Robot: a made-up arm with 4 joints.
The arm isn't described. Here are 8 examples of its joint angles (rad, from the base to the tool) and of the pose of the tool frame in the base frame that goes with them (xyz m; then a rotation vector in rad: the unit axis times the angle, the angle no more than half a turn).
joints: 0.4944 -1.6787 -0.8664 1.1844
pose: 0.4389 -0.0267 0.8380 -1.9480 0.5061 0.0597
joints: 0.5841 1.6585 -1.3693 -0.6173
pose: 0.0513 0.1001 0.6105 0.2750 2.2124 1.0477
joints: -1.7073 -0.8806 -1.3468 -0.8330
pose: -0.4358 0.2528 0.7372 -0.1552 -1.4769 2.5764
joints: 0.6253 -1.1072 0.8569 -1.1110
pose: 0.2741 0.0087 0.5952 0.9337 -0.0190 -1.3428
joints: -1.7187 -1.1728 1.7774 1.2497
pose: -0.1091 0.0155 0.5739 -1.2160 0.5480 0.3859
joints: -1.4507 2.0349 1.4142 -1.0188
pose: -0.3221 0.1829 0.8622 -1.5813 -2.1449 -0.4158
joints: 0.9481 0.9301 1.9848 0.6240
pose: 0.3996 0.0285 0.8055 0.6744 -1.2845 -0.0948
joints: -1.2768 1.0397 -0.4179 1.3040
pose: -0.0514 0.2489 0.9075 1.7169 -0.5293 0.9722
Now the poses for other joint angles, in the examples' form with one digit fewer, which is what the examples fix.
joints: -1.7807 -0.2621 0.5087 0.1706
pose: -0.309 0.024 0.832 -1.795 1.951 -1.504
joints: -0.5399 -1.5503 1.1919 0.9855
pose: 0.066 0.024 0.735 -1.353 1.010 1.044
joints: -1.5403 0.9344 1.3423 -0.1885
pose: -0.353 0.038 0.831 0.293 -2.801 0.339
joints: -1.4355 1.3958 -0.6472 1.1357
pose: -0.019 0.228 0.821 1.199 -0.567 0.736
